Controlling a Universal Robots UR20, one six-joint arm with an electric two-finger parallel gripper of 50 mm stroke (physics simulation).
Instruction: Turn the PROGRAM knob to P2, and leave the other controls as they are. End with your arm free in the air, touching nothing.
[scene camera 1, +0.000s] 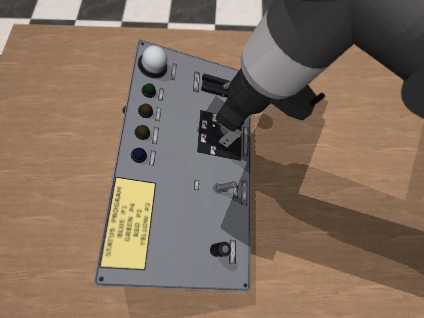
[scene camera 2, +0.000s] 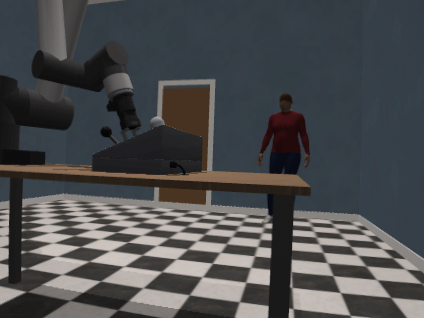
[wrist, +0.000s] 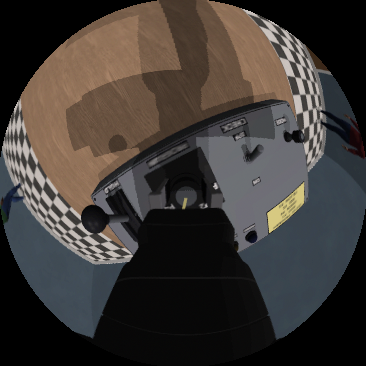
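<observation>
You'd see a black ball lever (wrist: 93, 218) here. And there's my gripper (scene camera 1: 228, 134), which you'd get in the wrist view too (wrist: 185, 185).
</observation>
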